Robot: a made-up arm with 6 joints.
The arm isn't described. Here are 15 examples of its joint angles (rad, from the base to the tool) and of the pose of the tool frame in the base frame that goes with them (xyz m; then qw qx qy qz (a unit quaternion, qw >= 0)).
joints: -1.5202 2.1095 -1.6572 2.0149 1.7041 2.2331
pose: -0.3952 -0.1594 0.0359 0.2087 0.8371 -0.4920 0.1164
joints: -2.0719 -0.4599 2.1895 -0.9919 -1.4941 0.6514
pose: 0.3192 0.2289 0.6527 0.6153 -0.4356 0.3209 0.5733
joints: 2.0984 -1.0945 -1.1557 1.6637 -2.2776 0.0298
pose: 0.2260 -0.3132 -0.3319 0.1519 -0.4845 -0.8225 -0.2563
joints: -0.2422 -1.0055 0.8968 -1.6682 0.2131 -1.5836
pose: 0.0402 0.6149 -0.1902 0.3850 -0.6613 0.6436 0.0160
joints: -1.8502 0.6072 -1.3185 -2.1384 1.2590 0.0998
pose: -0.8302 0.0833 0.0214 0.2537 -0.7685 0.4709 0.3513
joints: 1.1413 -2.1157 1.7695 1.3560 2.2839 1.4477
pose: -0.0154 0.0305 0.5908 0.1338 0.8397 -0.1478 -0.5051
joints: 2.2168 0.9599 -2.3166 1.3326 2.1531 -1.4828
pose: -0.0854 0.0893 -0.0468 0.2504 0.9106 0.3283 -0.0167
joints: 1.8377 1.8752 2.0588 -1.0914 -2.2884 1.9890
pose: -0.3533 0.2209 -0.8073 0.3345 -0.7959 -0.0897 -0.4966
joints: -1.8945 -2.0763 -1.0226 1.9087 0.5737 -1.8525
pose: 0.2359 0.1081 0.2237 0.1225 0.1796 -0.1305 0.9673
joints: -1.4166 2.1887 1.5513 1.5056 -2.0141 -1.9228
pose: 0.0075 -0.2738 -0.1347 0.1971 -0.2696 0.8854 -0.3234
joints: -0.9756 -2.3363 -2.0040 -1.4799 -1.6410 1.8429
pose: -0.8957 -0.7566 0.3221 0.2791 -0.8780 -0.2527 0.2955
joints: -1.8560 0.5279 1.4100 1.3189 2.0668 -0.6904
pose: -0.3740 -0.0120 -0.3013 0.7977 0.5477 -0.1182 0.2230
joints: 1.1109 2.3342 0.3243 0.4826 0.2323 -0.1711
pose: 0.2422 0.1773 -0.2569 0.0599 0.4839 -0.8319 0.2651
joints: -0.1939 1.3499 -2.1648 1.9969 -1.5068 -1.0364
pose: 0.3472 -0.5342 -0.0264 0.7222 0.2519 -0.1418 0.6285
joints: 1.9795 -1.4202 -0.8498 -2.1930 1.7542 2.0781
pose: 0.2728 -0.0619 -0.0693 0.9429 -0.0508 0.2757 0.1799
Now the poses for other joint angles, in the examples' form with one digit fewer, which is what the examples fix.
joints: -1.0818 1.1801 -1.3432 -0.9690 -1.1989 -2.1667
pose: -0.407 -0.608 0.252 0.342 0.040 -0.091 0.935
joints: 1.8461 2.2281 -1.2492 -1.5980 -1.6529 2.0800
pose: 0.942 0.264 0.589 0.307 0.229 0.290 -0.877
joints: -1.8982 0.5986 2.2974 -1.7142 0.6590 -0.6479
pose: 0.467 0.424 -0.400 0.441 -0.360 0.659 -0.491
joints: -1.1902 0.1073 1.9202 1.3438 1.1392 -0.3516
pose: -0.369 -0.162 -0.359 0.610 0.593 -0.221 0.477
